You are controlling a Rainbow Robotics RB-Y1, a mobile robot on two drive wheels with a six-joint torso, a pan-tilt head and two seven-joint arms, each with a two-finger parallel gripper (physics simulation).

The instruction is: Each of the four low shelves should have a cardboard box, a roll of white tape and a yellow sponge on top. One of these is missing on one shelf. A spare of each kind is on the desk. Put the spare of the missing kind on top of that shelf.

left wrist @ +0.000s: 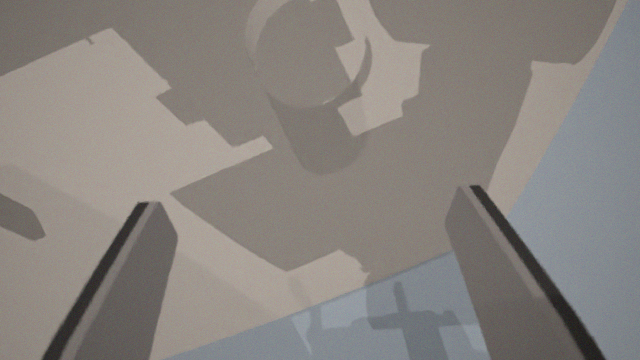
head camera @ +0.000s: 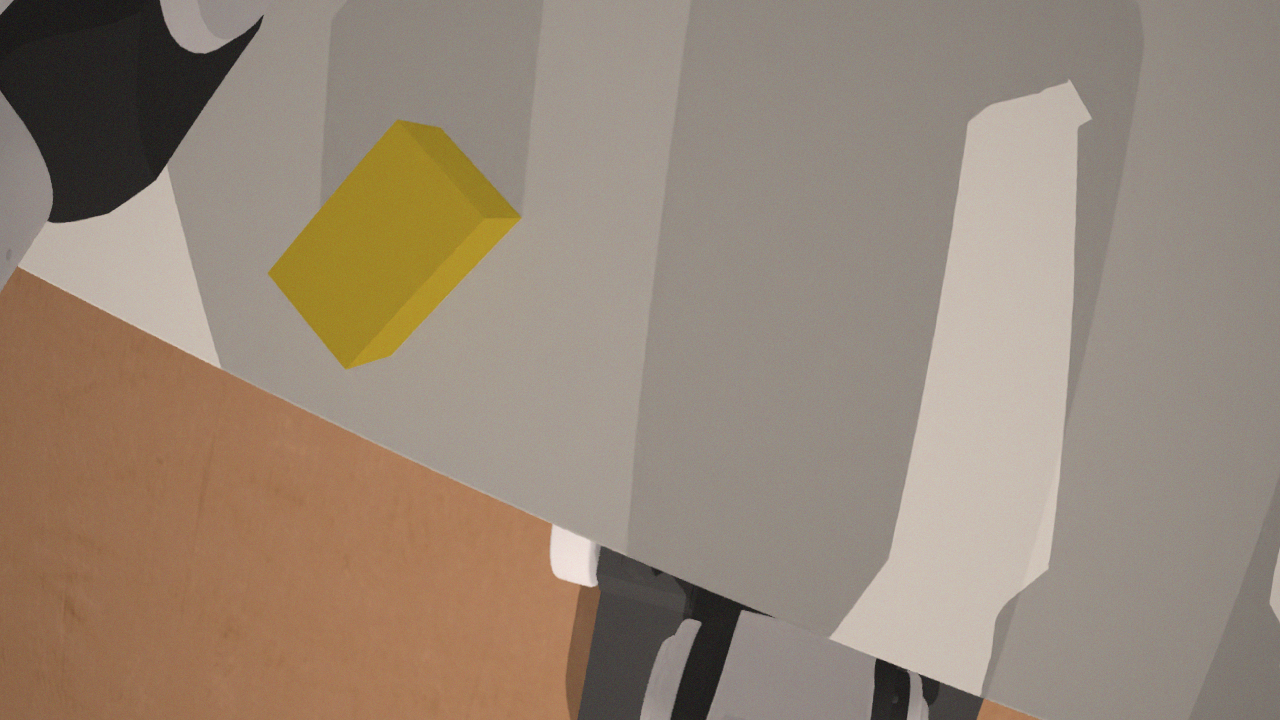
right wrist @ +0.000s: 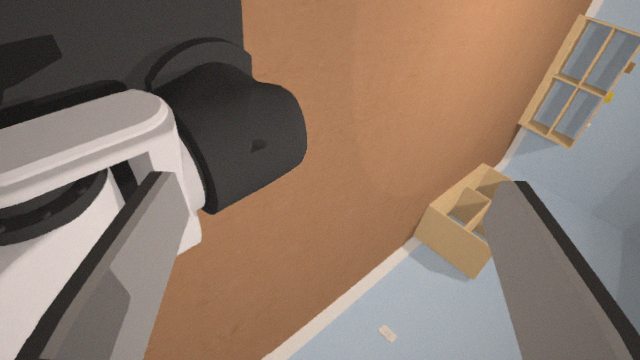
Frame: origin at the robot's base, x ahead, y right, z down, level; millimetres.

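Seen in the pictures: left gripper, fingertip midpoint: point(left wrist: 311, 212); right gripper, fingertip midpoint: point(right wrist: 336, 197).
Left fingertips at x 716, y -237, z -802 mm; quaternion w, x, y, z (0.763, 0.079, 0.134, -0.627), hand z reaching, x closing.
Note:
Offsets run from my left fingertips to a thing's top centre. Level surfaces: height alone.
A yellow sponge @(dx -381, dy +0, dz +36 mm) point(head camera: 380, 250) lies on the white desk @(dz +81 mm) point(head camera: 581, 358) point(left wrist: 100, 135) in the head view. In the left wrist view the white tape roll @(dx -25, dy -27, dz +57 mm) point(left wrist: 305, 65) stands on the desk, partly in shadow, beyond my left gripper point(left wrist: 311, 212), which is open and empty. My right gripper point(right wrist: 336, 197) is open and empty over the floor. In the right wrist view, one low shelf @(dz +722 mm) point(right wrist: 567, 55) has a small cardboard box point(right wrist: 629, 67), a yellow sponge point(right wrist: 608, 97) and a tiny white thing point(right wrist: 589, 125) at its top. Another low shelf point(right wrist: 450, 241) is partly behind a finger; its top is hidden.
My left arm point(head camera: 98, 125) crosses the upper left of the head view. The robot's base point(head camera: 792, 671) is beneath the desk's near edge. The blue wall point(left wrist: 590, 175) is beyond the desk. A wall socket point(right wrist: 387, 333) and wooden floor @(dz +801 mm) point(right wrist: 350, 200) show in the right wrist view.

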